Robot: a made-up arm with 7 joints. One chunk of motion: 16 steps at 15 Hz.
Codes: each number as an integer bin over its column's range. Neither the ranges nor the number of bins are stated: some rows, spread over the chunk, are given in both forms.
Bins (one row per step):
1: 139 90 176 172 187 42 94
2: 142 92 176 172 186 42 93
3: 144 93 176 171 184 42 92
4: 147 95 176 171 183 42 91
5: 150 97 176 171 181 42 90
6: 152 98 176 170 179 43 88
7: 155 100 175 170 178 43 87
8: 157 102 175 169 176 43 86
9: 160 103 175 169 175 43 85
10: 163 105 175 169 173 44 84
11: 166 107 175 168 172 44 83
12: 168 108 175 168 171 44 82
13: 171 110 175 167 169 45 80
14: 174 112 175 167 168 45 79
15: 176 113 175 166 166 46 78
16: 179 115 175 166 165 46 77
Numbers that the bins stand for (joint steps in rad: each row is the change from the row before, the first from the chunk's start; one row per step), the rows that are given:
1: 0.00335 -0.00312 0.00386 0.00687 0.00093 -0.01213 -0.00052
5: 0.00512 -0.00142 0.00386 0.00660 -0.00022 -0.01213 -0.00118
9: 0.00673 0.00004 0.00361 0.00607 -0.00137 -0.01187 -0.00200
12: 0.00801 0.00126 0.00361 0.00580 -0.00214 -0.01161 -0.00249
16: 0.00978 0.00296 0.00361 0.00527 -0.00329 -0.01109 -0.00332
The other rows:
2: 0.00383 -0.00263 0.00386 0.00687 0.00074 -0.01213 -0.00068
3: 0.00415 -0.00239 0.00386 0.00660 0.00036 -0.01213 -0.00085
4: 0.00464 -0.00190 0.00386 0.00660 0.00016 -0.01213 -0.00101
6: 0.00544 -0.00117 0.00386 0.00633 -0.00060 -0.01187 -0.00151
7: 0.00592 -0.00069 0.00361 0.00633 -0.00080 -0.01187 -0.00167
8: 0.00624 -0.00020 0.00361 0.00607 -0.00118 -0.01187 -0.00184
10: 0.00721 0.00053 0.00361 0.00607 -0.00176 -0.01161 -0.00216
11: 0.00769 0.00102 0.00361 0.00580 -0.00195 -0.01161 -0.00233
13: 0.00849 0.00175 0.00361 0.00553 -0.00253 -0.01135 -0.00282
14: 0.00898 0.00223 0.00361 0.00553 -0.00272 -0.01135 -0.00299
15: 0.00930 0.00247 0.00361 0.00527 -0.00310 -0.01109 -0.00315

